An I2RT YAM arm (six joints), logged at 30 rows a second.
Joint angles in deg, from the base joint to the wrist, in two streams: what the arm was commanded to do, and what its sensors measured. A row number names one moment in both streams.
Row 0, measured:
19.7, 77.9, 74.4, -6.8, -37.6, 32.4
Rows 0 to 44, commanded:
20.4, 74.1, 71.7, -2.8, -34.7, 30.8
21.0, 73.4, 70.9, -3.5, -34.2, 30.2
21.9, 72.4, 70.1, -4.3, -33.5, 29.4
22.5, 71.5, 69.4, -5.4, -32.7, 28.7
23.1, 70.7, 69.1, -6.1, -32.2, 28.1
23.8, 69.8, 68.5, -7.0, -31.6, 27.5
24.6, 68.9, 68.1, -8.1, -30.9, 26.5
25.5, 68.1, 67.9, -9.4, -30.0, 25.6
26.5, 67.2, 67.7, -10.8, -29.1, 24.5
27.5, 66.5, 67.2, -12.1, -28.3, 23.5
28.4, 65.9, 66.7, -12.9, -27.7, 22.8
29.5, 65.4, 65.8, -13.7, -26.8, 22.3
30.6, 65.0, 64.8, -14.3, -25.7, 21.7
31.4, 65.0, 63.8, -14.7, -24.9, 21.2
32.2, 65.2, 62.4, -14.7, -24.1, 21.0
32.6, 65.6, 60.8, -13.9, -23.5, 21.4
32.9, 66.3, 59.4, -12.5, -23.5, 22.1
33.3, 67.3, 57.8, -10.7, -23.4, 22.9
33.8, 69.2, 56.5, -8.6, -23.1, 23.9
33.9, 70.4, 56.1, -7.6, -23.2, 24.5
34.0, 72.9, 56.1, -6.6, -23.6, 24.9
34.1, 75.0, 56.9, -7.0, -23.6, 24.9
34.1, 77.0, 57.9, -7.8, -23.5, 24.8
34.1, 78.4, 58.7, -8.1, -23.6, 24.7
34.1, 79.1, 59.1, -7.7, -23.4, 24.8
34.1, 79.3, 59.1, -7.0, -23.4, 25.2
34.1, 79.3, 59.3, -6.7, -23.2, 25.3
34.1, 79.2, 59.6, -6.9, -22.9, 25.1
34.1, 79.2, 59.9, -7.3, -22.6, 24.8
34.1, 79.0, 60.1, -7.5, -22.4, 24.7
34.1, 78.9, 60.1, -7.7, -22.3, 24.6
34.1, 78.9, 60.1, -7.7, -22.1, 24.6
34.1, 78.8, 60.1, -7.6, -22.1, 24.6
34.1, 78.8, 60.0, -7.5, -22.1, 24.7
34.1, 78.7, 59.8, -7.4, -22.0, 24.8
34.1, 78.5, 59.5, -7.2, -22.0, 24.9
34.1, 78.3, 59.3, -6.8, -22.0, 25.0
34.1, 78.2, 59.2, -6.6, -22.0, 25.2
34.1, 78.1, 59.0, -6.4, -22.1, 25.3
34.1, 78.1, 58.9, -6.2, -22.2, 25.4
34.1, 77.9, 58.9, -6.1, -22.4, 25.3
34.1, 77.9, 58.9, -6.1, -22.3, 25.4
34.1, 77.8, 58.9, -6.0, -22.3, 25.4
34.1, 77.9, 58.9, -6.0, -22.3, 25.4
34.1, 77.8, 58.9, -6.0, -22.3, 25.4
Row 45, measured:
33.6, 79.7, 59.4, -6.6, -22.3, 25.1
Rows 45 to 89, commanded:
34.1, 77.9, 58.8, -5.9, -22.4, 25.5
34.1, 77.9, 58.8, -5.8, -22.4, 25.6
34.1, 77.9, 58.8, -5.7, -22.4, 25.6
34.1, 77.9, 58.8, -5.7, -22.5, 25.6
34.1, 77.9, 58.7, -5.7, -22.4, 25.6
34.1, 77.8, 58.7, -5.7, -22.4, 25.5
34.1, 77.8, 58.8, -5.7, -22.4, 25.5
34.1, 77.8, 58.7, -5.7, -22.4, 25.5
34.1, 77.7, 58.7, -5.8, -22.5, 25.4
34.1, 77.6, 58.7, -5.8, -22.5, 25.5
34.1, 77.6, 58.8, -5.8, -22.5, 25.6
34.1, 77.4, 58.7, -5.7, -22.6, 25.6
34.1, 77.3, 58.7, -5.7, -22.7, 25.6
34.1, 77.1, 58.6, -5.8, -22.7, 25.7
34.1, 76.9, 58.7, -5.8, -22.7, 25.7
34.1, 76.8, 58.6, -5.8, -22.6, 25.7
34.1, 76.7, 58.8, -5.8, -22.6, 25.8
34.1, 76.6, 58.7, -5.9, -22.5, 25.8
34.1, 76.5, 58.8, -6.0, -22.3, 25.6
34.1, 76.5, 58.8, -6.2, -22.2, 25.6
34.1, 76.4, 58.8, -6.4, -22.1, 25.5
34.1, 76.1, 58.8, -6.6, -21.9, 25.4
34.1, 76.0, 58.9, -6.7, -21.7, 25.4
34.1, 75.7, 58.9, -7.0, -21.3, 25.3
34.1, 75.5, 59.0, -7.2, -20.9, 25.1
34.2, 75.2, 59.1, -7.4, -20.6, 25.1
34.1, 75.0, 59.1, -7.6, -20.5, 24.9
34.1, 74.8, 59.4, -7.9, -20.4, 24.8
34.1, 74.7, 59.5, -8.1, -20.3, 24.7
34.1, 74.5, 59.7, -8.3, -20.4, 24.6
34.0, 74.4, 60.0, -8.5, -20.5, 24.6
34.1, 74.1, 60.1, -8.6, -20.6, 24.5
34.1, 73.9, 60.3, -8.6, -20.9, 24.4
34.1, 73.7, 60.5, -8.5, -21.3, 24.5
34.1, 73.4, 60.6, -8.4, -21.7, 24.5
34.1, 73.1, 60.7, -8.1, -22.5, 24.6
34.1, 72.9, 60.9, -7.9, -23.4, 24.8
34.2, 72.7, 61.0, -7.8, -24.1, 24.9
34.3, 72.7, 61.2, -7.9, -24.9, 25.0
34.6, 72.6, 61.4, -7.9, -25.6, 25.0
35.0, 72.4, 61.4, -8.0, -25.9, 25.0
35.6, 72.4, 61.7, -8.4, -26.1, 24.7
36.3, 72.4, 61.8, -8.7, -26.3, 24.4
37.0, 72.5, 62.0, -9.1, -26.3, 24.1
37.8, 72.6, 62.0, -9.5, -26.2, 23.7
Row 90, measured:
35.7, 73.9, 60.6, -8.8, -24.1, 24.9
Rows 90 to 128, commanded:
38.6, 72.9, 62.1, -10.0, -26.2, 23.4
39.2, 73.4, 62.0, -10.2, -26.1, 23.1
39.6, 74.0, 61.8, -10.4, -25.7, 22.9
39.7, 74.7, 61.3, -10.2, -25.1, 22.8
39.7, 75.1, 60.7, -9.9, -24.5, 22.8
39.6, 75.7, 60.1, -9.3, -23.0, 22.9
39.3, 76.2, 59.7, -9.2, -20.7, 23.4
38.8, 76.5, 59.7, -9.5, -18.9, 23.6
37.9, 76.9, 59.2, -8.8, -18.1, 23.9
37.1, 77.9, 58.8, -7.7, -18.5, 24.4
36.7, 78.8, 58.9, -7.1, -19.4, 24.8
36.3, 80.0, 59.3, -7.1, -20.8, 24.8
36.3, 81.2, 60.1, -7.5, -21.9, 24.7
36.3, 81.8, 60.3, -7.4, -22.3, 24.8
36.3, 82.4, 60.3, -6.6, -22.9, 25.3
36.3, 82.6, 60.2, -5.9, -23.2, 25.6
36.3, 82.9, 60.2, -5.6, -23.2, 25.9
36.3, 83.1, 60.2, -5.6, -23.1, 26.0
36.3, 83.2, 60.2, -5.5, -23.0, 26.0
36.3, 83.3, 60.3, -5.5, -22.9, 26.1
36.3, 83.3, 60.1, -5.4, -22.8, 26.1
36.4, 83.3, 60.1, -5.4, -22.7, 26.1
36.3, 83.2, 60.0, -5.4, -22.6, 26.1
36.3, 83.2, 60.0, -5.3, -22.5, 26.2
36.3, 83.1, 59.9, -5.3, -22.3, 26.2
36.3, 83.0, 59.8, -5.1, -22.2, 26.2
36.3, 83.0, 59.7, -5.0, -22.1, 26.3
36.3, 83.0, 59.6, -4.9, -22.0, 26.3
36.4, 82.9, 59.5, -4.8, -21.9, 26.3
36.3, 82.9, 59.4, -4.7, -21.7, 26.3
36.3, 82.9, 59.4, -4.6, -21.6, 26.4
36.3, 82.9, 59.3, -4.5, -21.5, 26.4
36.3, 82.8, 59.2, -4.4, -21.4, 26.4
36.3, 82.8, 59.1, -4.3, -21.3, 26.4
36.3, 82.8, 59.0, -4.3, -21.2, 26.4
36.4, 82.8, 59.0, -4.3, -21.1, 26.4
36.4, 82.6, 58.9, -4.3, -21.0, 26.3
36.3, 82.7, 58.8, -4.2, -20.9, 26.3
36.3, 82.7, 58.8, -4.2, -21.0, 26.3
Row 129, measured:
36.1, 83.0, 59.5, -5.3, -21.6, 26.2
